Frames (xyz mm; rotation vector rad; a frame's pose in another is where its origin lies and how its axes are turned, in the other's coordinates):
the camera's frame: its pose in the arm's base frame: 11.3 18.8 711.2 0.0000 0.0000 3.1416
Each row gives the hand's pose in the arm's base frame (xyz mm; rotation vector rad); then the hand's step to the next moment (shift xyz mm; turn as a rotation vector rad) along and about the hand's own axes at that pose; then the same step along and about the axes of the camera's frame.
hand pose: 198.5 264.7 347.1 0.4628 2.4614 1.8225
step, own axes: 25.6 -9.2 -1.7 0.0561 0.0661 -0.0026
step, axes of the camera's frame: 26.7 -2.7 -4.5 0.0401 -0.0298 0.0709
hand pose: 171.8 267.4 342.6 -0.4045 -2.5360 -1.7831
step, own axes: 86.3 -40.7 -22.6 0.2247 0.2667 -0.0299
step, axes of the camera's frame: 95.4 16.4 -15.9 0.1629 -0.1018 0.2926
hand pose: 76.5 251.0 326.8 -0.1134 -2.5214 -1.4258
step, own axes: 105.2 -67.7 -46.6 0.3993 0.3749 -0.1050
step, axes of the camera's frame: 106.4 80.3 -7.4 0.2989 -0.0851 0.4630
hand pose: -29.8 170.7 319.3 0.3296 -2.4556 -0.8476
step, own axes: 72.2 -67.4 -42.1 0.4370 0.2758 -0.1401
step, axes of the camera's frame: 33.5 101.0 14.1 0.3056 0.0238 0.4390
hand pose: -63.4 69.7 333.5 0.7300 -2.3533 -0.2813
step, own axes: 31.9 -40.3 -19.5 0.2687 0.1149 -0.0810
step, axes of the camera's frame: -9.6 51.5 16.6 0.1677 0.0595 0.2456
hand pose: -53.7 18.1 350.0 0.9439 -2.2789 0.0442
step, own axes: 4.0 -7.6 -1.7 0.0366 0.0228 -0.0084
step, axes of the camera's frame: -3.7 7.6 2.1 0.0289 0.0035 0.0329
